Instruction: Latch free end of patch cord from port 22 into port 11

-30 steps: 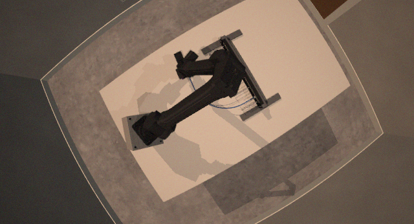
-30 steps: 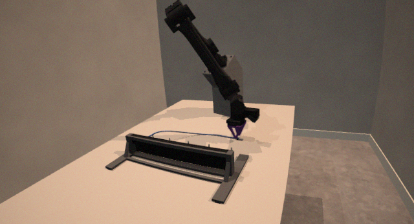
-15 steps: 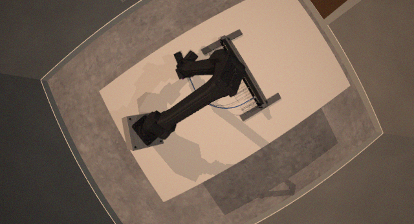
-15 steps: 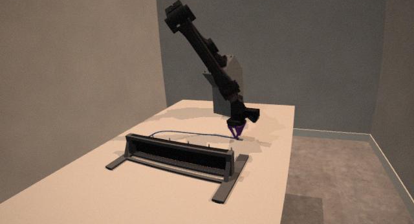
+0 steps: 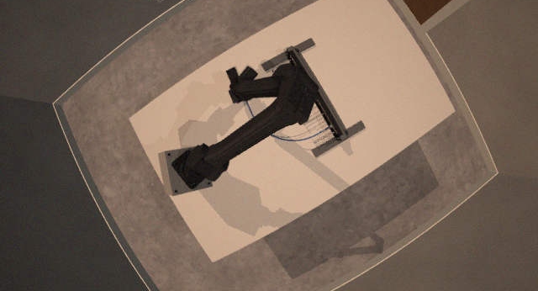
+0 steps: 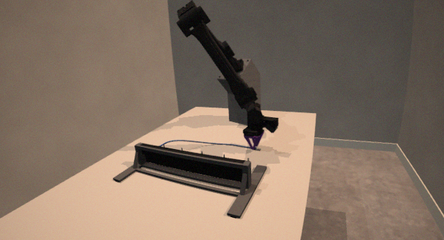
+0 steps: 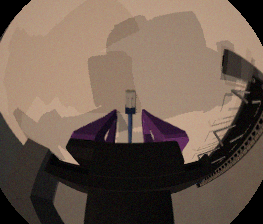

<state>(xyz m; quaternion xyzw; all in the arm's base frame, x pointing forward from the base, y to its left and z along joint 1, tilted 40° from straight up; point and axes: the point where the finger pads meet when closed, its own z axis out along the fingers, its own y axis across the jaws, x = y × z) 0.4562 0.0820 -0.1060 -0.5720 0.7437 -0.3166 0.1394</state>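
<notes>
Now: the plug 10 mm ahead of my hand, 20 mm to the left of it and 10 mm below it.
</notes>
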